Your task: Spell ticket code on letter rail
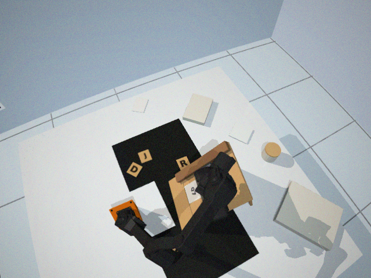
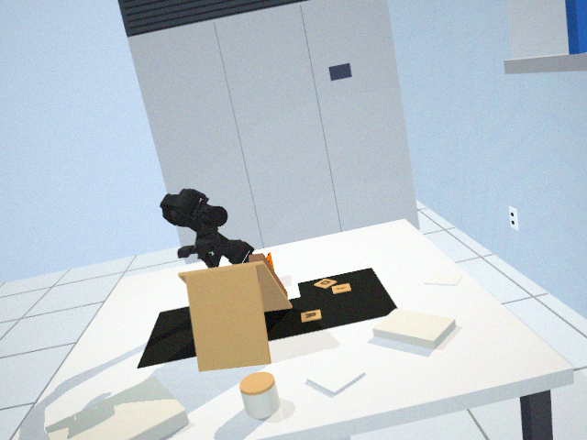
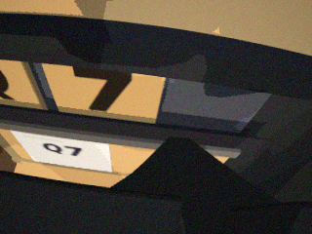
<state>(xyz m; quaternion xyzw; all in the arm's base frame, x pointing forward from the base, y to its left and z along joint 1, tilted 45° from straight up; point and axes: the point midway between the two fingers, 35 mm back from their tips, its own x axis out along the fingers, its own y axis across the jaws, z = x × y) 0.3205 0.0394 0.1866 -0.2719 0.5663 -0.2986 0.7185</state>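
Right now my gripper tip is 90 mm above the white ticket, 80 mm to the right of it and 30 mm past it. From my gripper tip the other things lie so: pale box (410 mm ahead, 230 mm to the right, 170 mm below); lidded jar (410 mm ahead, 150 mm below, 120 mm to the left); black mat (180 mm below, 130 mm behind, 120 mm to the left).
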